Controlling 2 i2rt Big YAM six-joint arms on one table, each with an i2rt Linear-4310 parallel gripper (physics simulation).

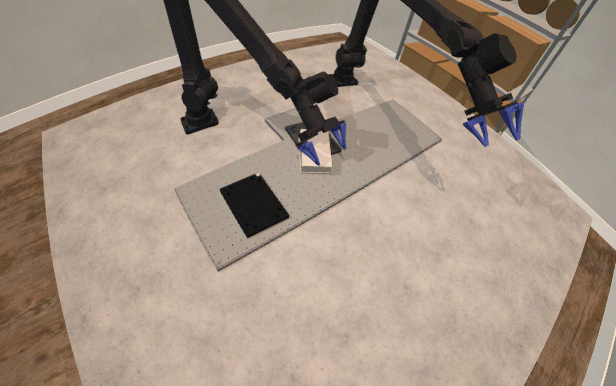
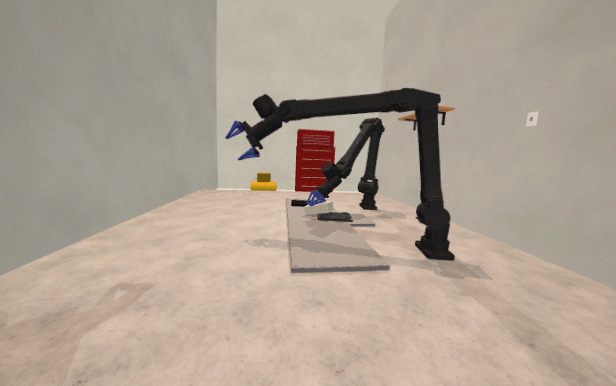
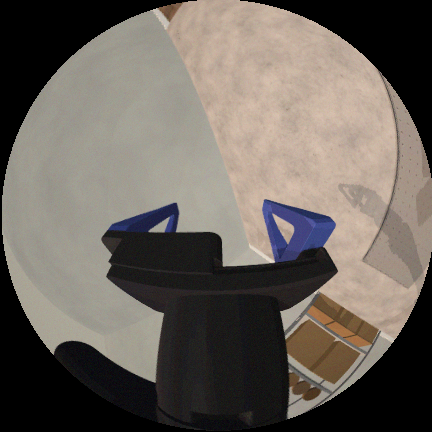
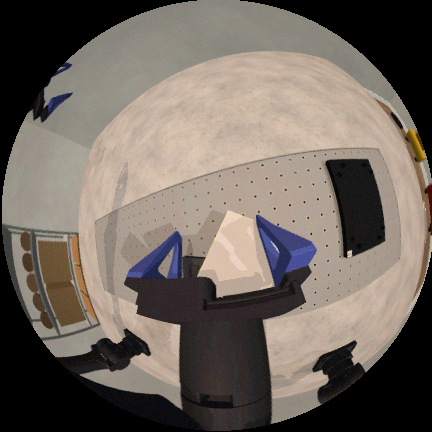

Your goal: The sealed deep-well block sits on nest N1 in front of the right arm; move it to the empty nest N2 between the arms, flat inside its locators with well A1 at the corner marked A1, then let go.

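Frame: origin at the left arm's base, x ahead, y left, z up, level; metres.
Seen in the pictures: left gripper, fingertip midpoint: (image 1: 501, 143) (image 2: 232, 149) (image 3: 219, 205); right gripper, fingertip midpoint: (image 1: 332, 157) (image 2: 308, 204) (image 4: 215, 226); left arm's base at its link origin: (image 1: 342, 81) (image 2: 433, 251) (image 4: 137, 341); right arm's base at its link origin: (image 1: 199, 122) (image 2: 367, 207).
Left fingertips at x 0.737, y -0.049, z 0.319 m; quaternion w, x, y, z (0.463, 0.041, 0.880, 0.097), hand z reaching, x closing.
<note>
Offsets run from my left fingertips to a thing's top centre. Level surfaces: height alone.
The sealed block @[dx -0.320, dy -0.287, dz -0.235 m] (image 1: 319, 159) (image 2: 320, 207) (image 4: 235, 254) is cream-white. It lies askew, its far end over the black nest N1 @[dx -0.399, dy -0.254, dz -0.288 m] (image 1: 292, 129) (image 2: 335, 216) and its near end off onto the perforated plate @[dz -0.306 m] (image 1: 208, 232) (image 4: 282, 189). It looks tilted. My right gripper (image 1: 330, 155) (image 2: 313, 201) (image 4: 215, 226) is open, with one finger on each side of the block's far end. The empty black nest N2 @[dx -0.220, dy -0.505, dz -0.284 m] (image 1: 254, 205) (image 4: 358, 205) lies further along the plate, with a small white mark at one corner. My left gripper (image 1: 501, 141) (image 2: 233, 148) (image 3: 219, 205) is open and empty, high up off the plate's other end.
A shelf rack (image 1: 404, 37) with cardboard boxes stands behind the left gripper. The arm bases (image 1: 198, 120) (image 1: 346, 79) stand behind the plate. A red cabinet (image 2: 315, 159) and a yellow object (image 2: 263, 185) stand by the far wall.
</note>
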